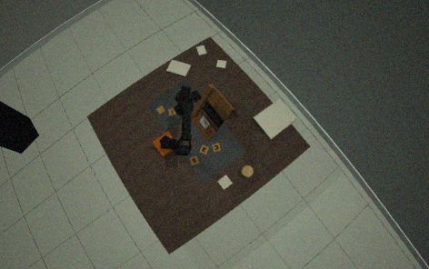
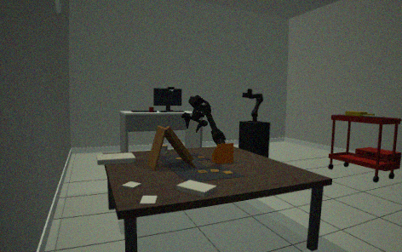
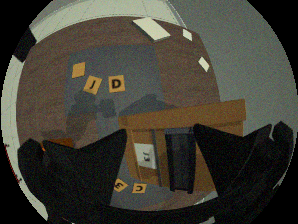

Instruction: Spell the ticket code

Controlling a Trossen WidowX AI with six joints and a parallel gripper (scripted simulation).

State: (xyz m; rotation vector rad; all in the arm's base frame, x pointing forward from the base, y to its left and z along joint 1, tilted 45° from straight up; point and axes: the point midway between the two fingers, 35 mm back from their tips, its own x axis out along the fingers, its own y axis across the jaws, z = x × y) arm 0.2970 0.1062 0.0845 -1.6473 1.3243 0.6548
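The tan letter tile lies 260 mm below my gripper tip, 160 mm to the left of it and 90 mm behind it. Round my gripper tip: white slab: 450 mm to the right, 420 mm ahead, 250 mm below; then white ticket: 180 mm below, 110 mm to the right, 10 mm ahead; then white pad: 420 mm to the left, 250 mm below, 210 mm ahead.
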